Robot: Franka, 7 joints.
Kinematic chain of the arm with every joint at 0, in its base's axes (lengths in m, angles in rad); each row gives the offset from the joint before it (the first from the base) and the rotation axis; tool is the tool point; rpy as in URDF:
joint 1: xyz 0 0 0.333 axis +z
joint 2: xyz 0 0 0 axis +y
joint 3: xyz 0 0 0.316 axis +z
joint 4: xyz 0.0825 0 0 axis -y
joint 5: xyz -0.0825 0 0.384 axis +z
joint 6: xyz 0 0 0 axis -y
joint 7: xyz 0.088 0 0 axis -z
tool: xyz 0 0 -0.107 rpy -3.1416 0 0
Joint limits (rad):
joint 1: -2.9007..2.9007
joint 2: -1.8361..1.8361
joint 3: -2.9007..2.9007
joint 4: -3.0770..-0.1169
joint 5: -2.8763..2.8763
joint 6: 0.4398..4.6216
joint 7: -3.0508..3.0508
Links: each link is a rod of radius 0.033 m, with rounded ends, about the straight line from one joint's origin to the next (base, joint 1, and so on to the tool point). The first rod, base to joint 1, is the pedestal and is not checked.
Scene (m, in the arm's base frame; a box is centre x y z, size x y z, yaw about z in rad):
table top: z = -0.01
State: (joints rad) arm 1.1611 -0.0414 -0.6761 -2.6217 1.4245 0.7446 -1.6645
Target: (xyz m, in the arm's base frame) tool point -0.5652 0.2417 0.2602
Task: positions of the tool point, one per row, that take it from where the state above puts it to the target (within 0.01 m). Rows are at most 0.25 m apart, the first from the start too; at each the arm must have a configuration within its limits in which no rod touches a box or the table.
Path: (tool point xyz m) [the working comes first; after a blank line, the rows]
Joints at the target: 2.3651 0.6743 0.1864 -1.8443 1.7435 1.2272 -1.6645
Straight joint move there: clear.

1: 0.1261 0.3834 0.3578
2: -0.0256 0.4603 0.3321
3: -0.2155 0.4682 0.3037
4: -0.4080 0.3930 0.2778
5: -0.5652 0.2417 0.2602

